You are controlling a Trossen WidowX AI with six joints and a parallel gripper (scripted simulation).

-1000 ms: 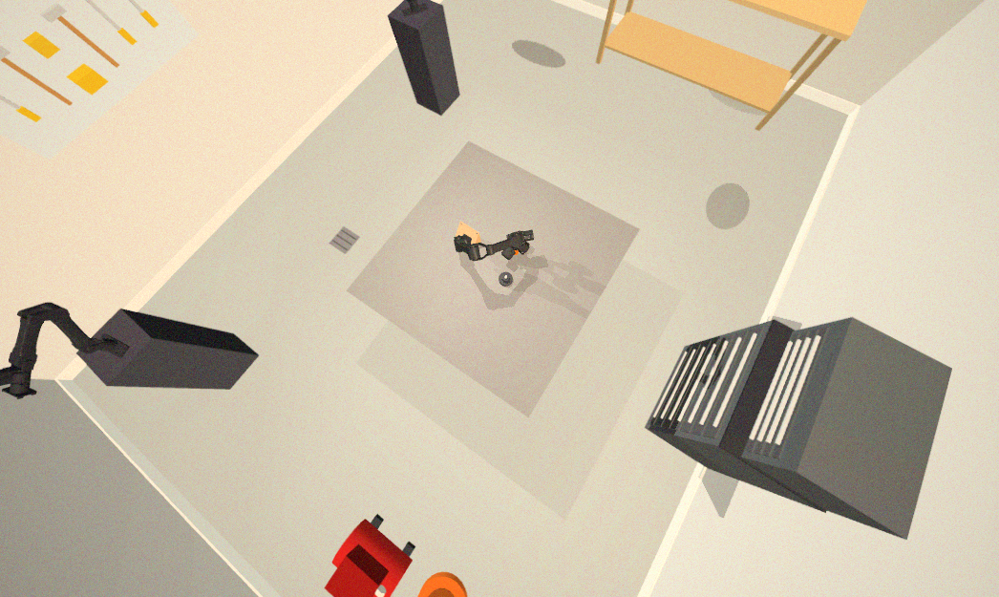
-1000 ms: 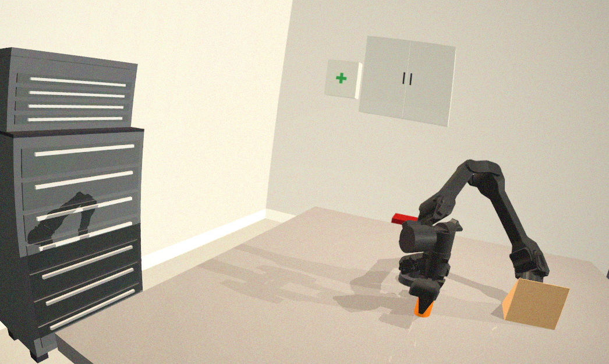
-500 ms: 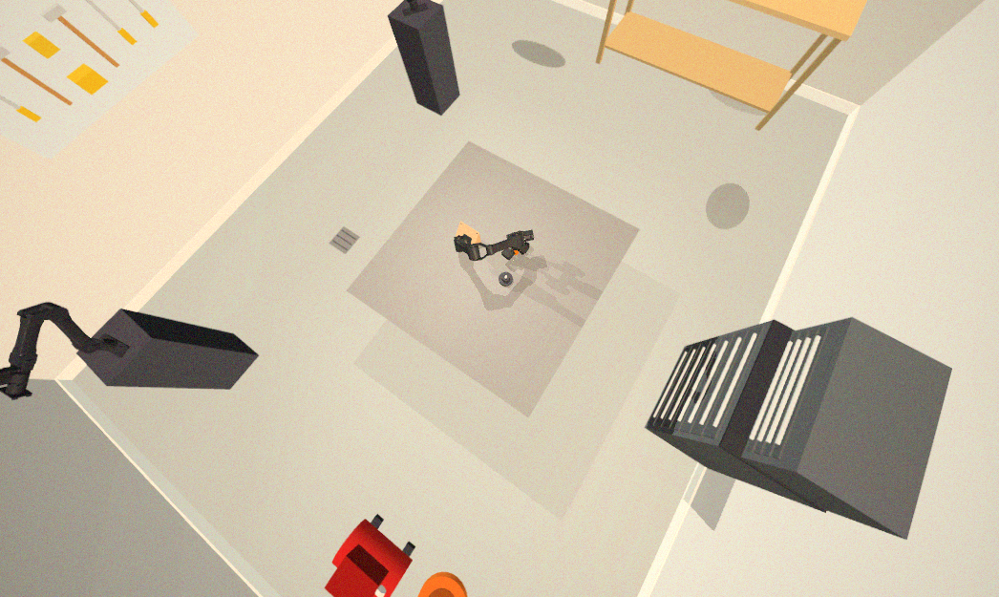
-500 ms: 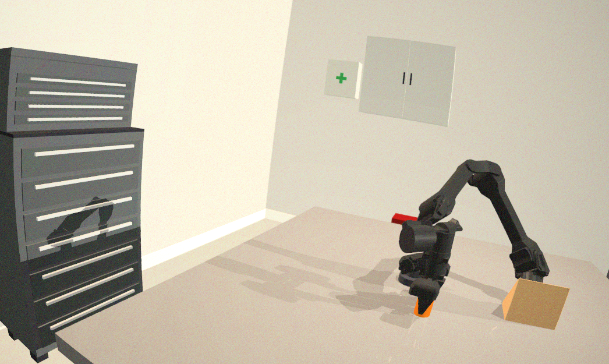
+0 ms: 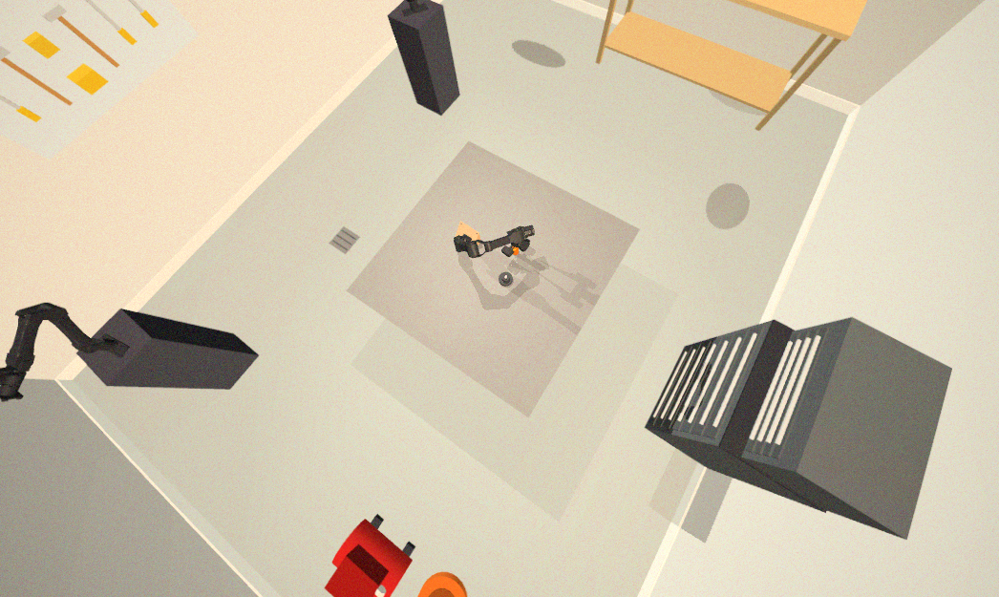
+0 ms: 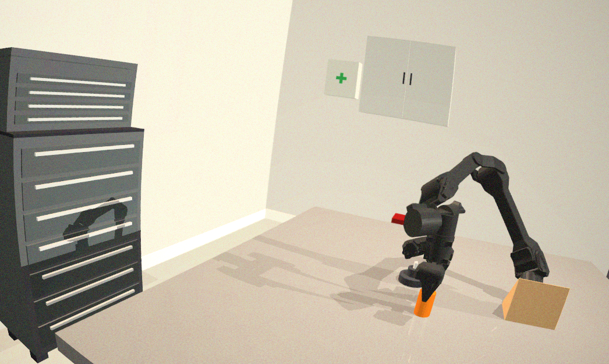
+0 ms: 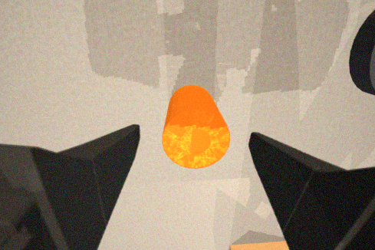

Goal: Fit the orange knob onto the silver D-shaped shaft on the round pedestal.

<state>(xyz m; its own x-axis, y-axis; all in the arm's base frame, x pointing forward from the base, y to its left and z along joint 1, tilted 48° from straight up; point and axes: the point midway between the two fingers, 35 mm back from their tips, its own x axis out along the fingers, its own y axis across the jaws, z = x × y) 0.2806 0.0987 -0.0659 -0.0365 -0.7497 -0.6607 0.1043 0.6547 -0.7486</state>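
Right now my gripper tip is 10 mm above the orange knob. From my gripper tip the other things lie so: dark round pedestal (50 mm ahead, 180 mm to the right, 20 mm below).
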